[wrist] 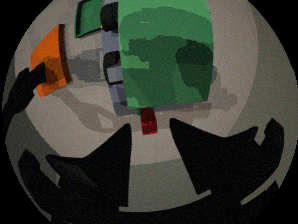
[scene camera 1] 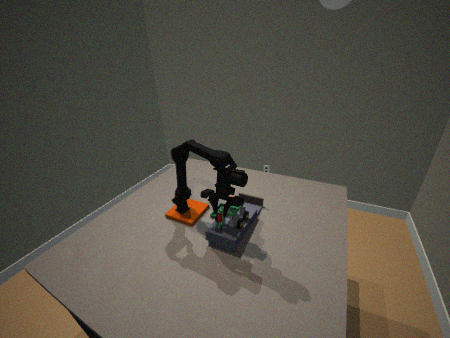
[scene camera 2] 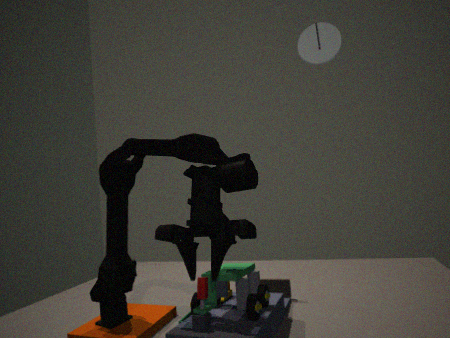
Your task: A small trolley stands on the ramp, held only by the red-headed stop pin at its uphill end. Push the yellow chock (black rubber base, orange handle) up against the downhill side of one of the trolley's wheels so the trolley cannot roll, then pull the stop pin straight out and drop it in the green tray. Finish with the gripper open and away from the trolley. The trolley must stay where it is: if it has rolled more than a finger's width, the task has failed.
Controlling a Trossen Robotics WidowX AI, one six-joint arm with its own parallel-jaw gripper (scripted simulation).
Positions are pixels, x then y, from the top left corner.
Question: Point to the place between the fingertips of my gripper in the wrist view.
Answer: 150,125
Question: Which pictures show my gripper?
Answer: The wrist view, scene camera 1 and scene camera 2: all of them.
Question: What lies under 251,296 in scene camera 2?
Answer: A trolley.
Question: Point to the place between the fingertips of my gripper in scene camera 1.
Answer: At 220,215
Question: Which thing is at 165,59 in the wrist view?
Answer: A trolley.
